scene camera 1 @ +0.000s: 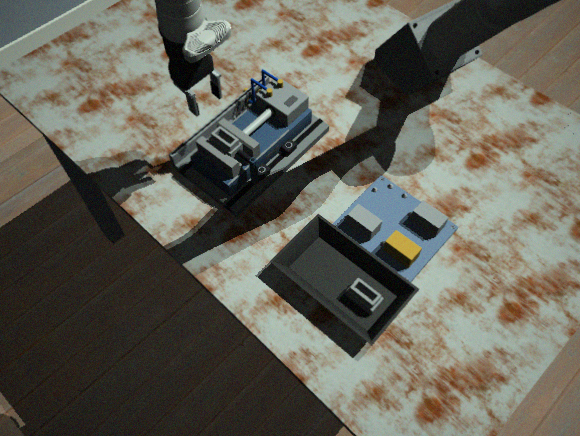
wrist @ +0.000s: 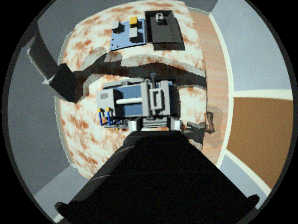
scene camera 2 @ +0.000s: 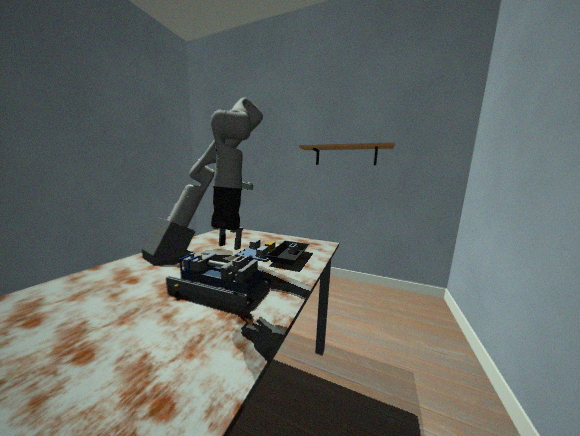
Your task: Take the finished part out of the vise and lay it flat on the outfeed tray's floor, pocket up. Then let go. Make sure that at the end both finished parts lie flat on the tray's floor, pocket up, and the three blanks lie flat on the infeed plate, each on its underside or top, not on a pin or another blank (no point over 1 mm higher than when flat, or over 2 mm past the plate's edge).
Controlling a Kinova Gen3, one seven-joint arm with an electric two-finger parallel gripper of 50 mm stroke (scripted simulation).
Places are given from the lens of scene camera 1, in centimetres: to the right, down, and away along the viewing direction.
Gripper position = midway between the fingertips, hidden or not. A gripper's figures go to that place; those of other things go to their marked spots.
my gripper [scene camera 1: 205, 103]: -16, -22, 109
yellow block [scene camera 1: 398, 246]: 20, 5, 107
pocketed part [scene camera 1: 360, 298]: 13, 15, 103
